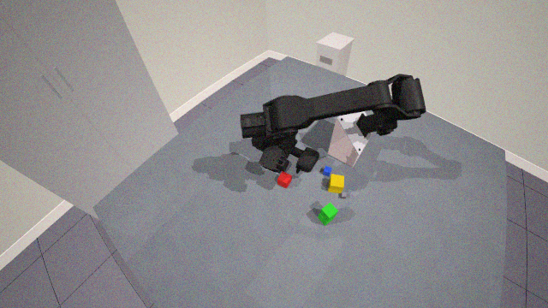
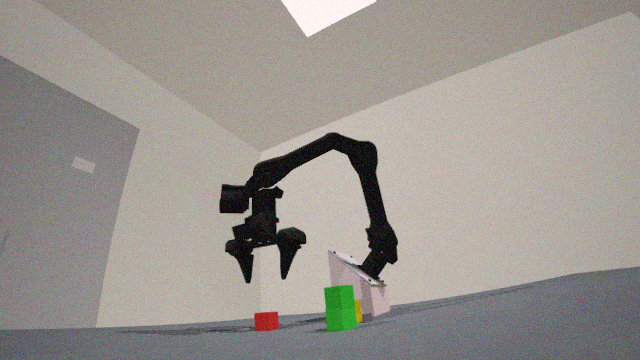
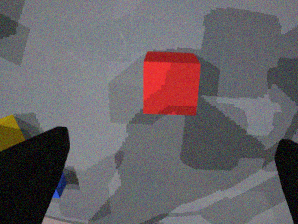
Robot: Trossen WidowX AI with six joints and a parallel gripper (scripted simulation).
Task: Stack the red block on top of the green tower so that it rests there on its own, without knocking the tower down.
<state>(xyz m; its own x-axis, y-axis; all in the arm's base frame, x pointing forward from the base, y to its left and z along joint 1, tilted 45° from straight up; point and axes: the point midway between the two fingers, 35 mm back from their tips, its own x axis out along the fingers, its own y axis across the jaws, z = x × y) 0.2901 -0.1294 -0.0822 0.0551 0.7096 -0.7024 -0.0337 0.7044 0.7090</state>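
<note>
Now: gripper tip 8 cm above the red block. Round my gripper tip: small blue block 11 cm behind, 11 cm to the left, 9 cm below; yellow block 8 cm behind, 16 cm to the left, 8 cm below; purple block 51 cm ahead, 51 cm to the left, 8 cm below.
</note>
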